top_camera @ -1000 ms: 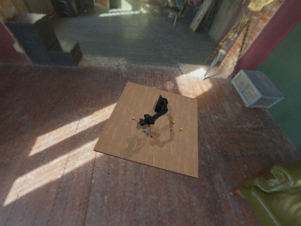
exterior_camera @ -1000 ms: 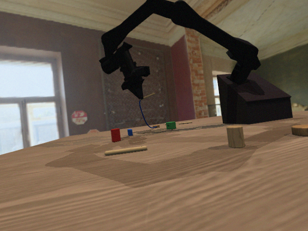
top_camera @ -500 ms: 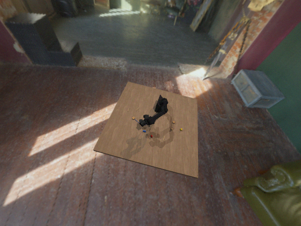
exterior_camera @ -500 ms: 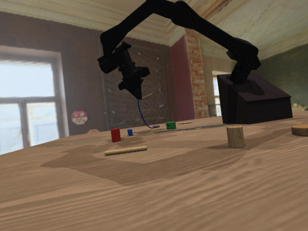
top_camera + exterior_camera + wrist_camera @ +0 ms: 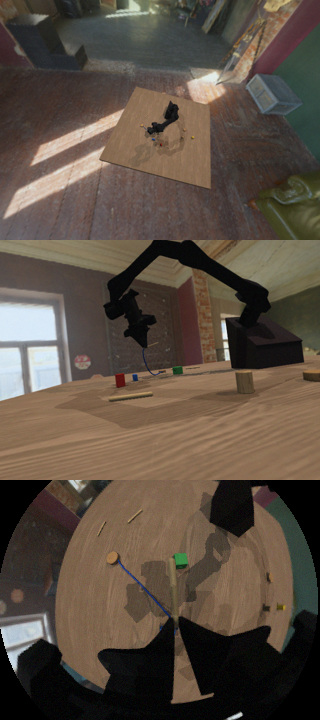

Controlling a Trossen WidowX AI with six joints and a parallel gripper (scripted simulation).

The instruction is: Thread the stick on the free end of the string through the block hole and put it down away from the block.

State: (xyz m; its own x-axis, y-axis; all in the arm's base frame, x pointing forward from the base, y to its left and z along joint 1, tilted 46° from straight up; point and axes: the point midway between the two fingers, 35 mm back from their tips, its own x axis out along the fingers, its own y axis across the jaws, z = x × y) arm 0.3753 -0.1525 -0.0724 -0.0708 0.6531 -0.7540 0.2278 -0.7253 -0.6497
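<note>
Right now the blue block is 6 cm ahead of my gripper tip and 11 cm below it. From my gripper tip the other things lie so: green block (12 cm behind, 1 cm to the left, 11 cm below); then round wooden button (13 cm behind, 18 cm to the right, 11 cm below); then red block (12 cm ahead, 11 cm to the left, 10 cm below).
</note>
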